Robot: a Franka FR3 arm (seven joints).
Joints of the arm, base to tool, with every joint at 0 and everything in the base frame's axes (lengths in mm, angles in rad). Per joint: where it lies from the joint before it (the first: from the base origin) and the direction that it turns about. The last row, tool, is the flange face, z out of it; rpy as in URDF.
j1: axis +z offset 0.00 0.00 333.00
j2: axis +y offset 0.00 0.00 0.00
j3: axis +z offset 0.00 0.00 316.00
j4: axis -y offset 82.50 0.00 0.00
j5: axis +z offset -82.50 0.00 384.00
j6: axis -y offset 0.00 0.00 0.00
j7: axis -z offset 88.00 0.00 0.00
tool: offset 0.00 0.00 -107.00 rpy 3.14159 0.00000 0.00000
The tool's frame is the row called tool.
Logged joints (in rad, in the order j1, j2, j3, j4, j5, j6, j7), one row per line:
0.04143 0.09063 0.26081 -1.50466 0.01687 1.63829 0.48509
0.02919 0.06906 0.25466 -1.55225 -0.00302 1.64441 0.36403
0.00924 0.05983 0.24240 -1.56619 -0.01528 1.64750 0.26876
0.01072 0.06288 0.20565 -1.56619 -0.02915 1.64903 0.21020
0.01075 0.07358 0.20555 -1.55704 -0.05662 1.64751 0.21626
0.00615 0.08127 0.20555 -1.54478 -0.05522 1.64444 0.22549
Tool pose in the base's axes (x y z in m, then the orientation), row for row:
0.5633 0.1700 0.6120 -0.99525 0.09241 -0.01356 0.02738
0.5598 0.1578 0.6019 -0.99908 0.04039 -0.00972 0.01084
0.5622 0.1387 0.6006 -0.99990 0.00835 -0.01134 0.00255
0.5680 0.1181 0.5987 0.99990 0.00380 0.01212 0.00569
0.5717 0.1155 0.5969 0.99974 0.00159 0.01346 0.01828
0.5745 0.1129 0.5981 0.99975 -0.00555 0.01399 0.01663
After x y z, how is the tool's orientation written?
As a quaternion, x y z w.
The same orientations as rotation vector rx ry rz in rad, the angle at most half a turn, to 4 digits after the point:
-3.0733 0.2854 -0.0419
-3.1172 0.1260 -0.0303
-3.1362 0.0262 -0.0356
3.1300 0.0119 0.0379
3.1047 0.0049 0.0418
3.1080 -0.0173 0.0435

